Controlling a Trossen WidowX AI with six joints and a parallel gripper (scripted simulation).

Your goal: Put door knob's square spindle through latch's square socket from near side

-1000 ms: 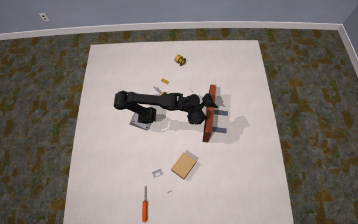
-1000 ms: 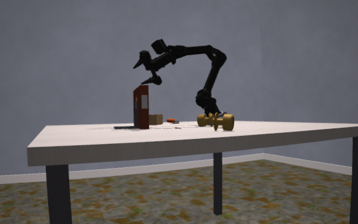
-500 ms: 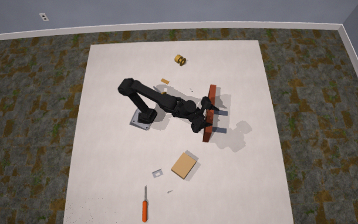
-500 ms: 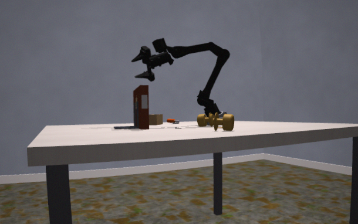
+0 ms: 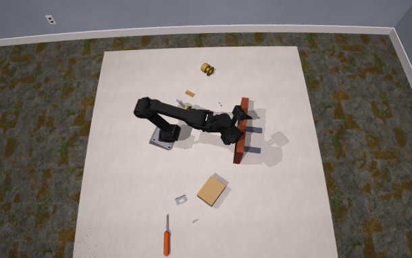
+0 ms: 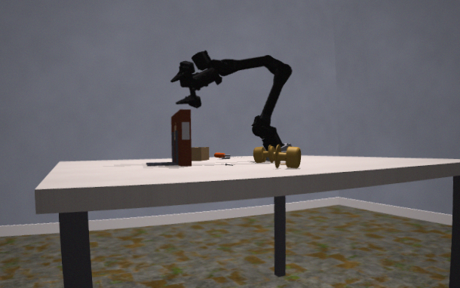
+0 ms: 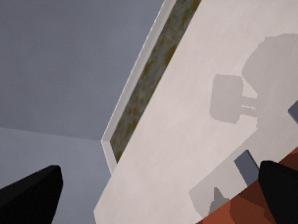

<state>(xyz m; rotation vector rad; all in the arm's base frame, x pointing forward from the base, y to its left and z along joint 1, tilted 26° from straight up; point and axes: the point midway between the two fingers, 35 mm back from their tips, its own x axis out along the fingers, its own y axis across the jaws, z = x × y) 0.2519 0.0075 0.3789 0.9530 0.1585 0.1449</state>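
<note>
My hand is 20 mm short of the grey latch socket, 60 mm to the right of it and 170 mm above it. The rest, counted from my hand: red-brown wooden door slab (20 mm ahead, 60 mm to the left, 180 mm below); grey latch plate (40 mm ahead, 210 mm to the left, 170 mm below); tan cardboard box (130 mm behind, 240 mm to the right, 250 mm below).
</note>
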